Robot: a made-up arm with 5 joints.
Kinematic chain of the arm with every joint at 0, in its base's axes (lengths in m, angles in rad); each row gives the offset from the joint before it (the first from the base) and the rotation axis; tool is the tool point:
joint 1: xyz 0 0 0.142 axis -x
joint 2: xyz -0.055 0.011 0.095 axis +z
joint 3: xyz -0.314 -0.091 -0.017 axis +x
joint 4: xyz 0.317 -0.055 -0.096 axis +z
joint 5: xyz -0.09 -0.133 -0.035 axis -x
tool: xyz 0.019 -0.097 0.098
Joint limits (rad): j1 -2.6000..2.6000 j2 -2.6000..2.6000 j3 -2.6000..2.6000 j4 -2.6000..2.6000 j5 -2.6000..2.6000
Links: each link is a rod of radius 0.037 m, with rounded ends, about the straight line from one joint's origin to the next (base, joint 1, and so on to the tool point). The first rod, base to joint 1, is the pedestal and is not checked.
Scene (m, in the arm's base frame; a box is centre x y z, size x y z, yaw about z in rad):
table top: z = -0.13
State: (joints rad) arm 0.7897 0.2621 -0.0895 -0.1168 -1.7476
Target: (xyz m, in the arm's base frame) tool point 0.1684 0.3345 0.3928
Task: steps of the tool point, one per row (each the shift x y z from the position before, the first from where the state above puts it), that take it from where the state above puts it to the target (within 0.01 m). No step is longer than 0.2 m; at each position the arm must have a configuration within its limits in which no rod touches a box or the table.
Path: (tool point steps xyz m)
1: 0.0477 0.0834 0.1419
2: 0.0487 0.1403 0.0937
3: 0.0465 0.1708 0.0244
4: 0.0411 0.1682 -0.0519
5: 0.0328 0.1328 -0.1201

